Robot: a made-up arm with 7 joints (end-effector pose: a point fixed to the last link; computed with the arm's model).
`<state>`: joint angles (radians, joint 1 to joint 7).
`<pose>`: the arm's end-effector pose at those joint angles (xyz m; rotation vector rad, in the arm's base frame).
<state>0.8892 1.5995 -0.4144 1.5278 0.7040 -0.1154 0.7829</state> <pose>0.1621 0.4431 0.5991 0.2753 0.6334 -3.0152</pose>
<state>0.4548 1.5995 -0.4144 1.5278 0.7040 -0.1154 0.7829</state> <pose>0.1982 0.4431 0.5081 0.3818 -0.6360 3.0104</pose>
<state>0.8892 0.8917 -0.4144 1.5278 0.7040 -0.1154 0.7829</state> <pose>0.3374 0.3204 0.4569 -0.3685 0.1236 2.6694</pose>
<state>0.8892 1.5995 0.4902 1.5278 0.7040 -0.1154 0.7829</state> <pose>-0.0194 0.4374 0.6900 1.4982 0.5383 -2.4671</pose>
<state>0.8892 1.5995 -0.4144 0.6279 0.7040 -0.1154 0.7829</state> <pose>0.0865 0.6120 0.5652 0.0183 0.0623 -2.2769</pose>
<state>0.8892 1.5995 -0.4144 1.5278 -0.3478 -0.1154 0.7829</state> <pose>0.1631 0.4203 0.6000 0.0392 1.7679 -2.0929</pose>
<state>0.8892 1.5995 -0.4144 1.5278 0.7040 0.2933 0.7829</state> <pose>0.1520 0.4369 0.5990 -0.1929 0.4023 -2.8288</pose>
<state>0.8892 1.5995 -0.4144 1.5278 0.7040 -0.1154 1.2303</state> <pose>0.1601 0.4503 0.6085 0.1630 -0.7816 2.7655</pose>
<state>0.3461 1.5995 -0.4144 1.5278 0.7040 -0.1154 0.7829</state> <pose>0.2008 0.4431 0.4836 0.5411 -0.6273 2.9647</pose>
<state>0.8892 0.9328 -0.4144 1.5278 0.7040 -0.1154 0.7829</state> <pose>0.3294 0.3316 0.4634 -0.3652 0.0838 2.6998</pose>
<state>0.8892 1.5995 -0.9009 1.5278 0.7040 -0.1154 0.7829</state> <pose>0.2068 0.4460 0.4965 0.4628 -0.6189 3.0014</pose>
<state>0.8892 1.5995 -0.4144 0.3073 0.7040 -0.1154 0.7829</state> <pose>0.0323 0.6453 0.5384 -0.0547 -0.1007 -1.9910</pose>
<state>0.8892 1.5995 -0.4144 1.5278 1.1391 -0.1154 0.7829</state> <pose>0.1649 0.4502 0.5929 -0.3463 -0.0126 3.0152</pose>
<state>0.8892 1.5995 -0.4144 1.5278 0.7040 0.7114 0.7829</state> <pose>0.1442 0.4283 0.6025 -0.6074 0.1799 -2.5603</pose>
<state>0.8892 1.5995 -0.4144 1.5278 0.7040 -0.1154 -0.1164</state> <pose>0.1789 0.4293 0.5898 0.9442 0.1258 -2.2895</pose>
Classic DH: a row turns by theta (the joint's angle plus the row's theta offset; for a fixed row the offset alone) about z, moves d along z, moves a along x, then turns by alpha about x. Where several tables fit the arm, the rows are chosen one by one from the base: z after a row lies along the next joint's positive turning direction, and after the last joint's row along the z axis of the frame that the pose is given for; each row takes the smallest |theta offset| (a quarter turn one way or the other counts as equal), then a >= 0, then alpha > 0; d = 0 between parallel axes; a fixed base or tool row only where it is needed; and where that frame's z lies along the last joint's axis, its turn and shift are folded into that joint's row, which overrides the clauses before.
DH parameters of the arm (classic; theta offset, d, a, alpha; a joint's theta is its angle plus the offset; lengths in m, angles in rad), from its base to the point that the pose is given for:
base (fixed): 0 0.4719 -0.026 1.5708
joint 1: -1.5708 -0.0763 0.0127 -1.5708
joint 2: -1.5708 -0.0087 0.0097 1.5708
joint 3: 1.5708 -0.3664 0.0124 1.5708
joint 4: 0 -0.0223 0.0228 -1.5708
joint 5: 0 -0.2288 0.0294 -1.5708
joint 6: 1.5708 0.0221 0.0114 -1.5708
joint 7: -0.097 -0.0014 -0.0213 2.5676
tool (fixed): -2.6483 -0.031 0 0

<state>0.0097 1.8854 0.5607 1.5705 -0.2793 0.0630 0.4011</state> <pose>0.1369 0.3519 0.6956 0.6980 1.7075 -1.7411</pose>
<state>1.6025 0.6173 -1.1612 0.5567 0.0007 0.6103 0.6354</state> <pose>0.4824 0.2654 0.5781 -0.5724 0.6489 -2.2396</pose>
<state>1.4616 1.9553 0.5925 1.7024 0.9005 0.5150 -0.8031</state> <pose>-0.2368 0.3107 0.6691 1.9446 -0.7807 -0.5639</pose>
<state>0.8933 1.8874 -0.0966 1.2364 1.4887 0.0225 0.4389</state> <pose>0.0141 0.4831 0.7101 0.9273 -0.5081 -2.5044</pose>
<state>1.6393 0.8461 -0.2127 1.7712 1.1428 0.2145 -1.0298</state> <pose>0.1931 0.2685 0.7207 1.1832 -1.7571 -1.6577</pose>
